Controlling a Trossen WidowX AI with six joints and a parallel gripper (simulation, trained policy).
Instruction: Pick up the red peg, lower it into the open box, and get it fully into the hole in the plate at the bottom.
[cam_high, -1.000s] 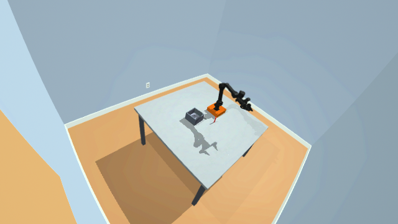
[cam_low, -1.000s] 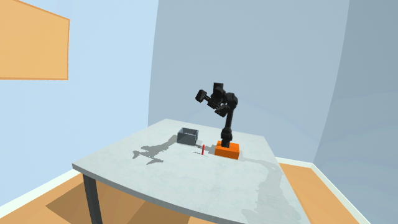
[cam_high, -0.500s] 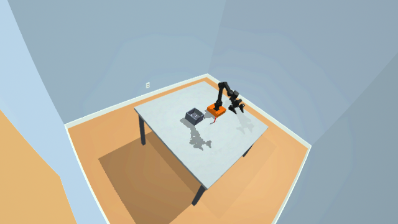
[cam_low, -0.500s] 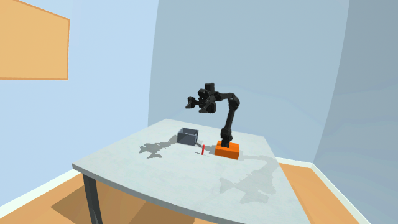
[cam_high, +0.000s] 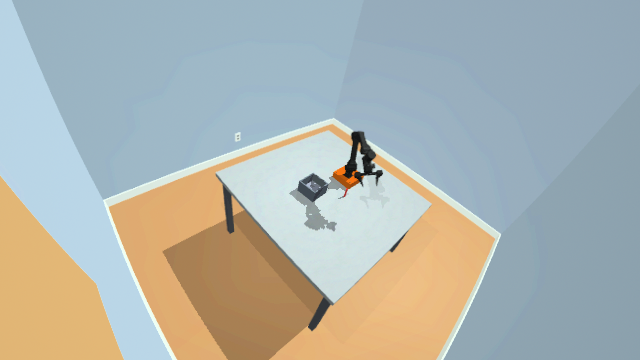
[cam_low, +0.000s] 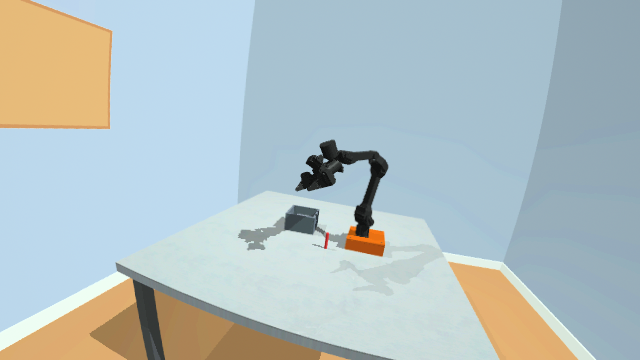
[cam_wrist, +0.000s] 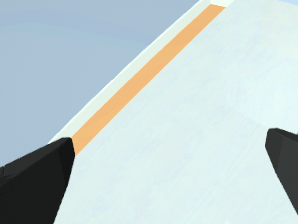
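My gripper tip is 100 mm past the red peg, 190 mm to the left of it and 280 mm above it. The rest, counted from my gripper tip: grey box: 80 mm ahead, 390 mm to the right, 290 mm below; then grey plate: 80 mm ahead, 390 mm to the right, 270 mm below.
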